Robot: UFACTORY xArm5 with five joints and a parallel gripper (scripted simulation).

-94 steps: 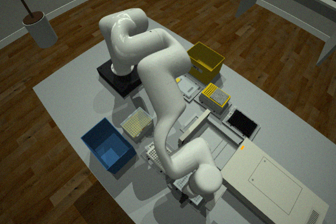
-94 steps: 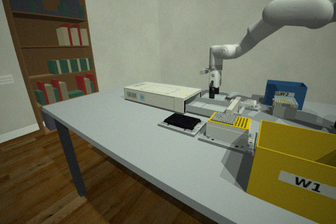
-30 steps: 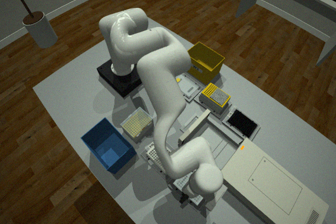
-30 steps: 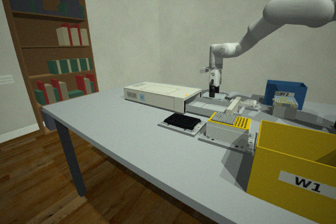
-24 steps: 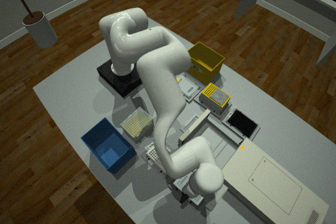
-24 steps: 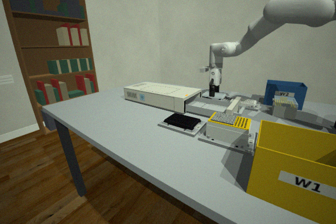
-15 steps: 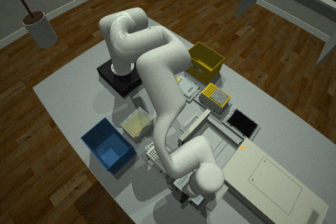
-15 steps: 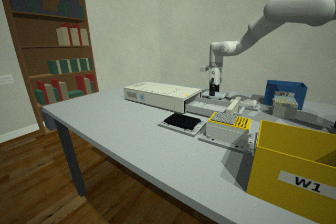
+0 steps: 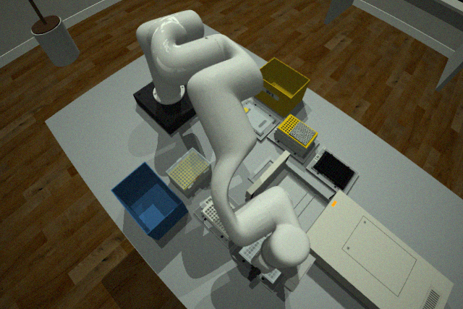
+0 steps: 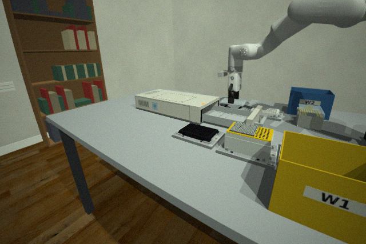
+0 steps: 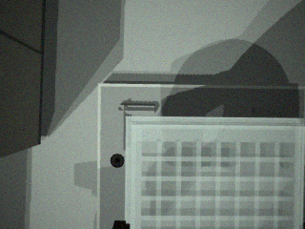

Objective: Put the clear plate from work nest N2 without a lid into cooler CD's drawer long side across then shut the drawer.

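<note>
The drawer is 200 mm to the left of my hand, 30 mm behind it and 20 mm below it. Also, from my hand: cooler CD (190 mm to the left, 120 mm ahead, 10 mm below); clear plate (10 mm below); white plate (170 mm behind, 30 mm below, 10 mm to the left).
</note>
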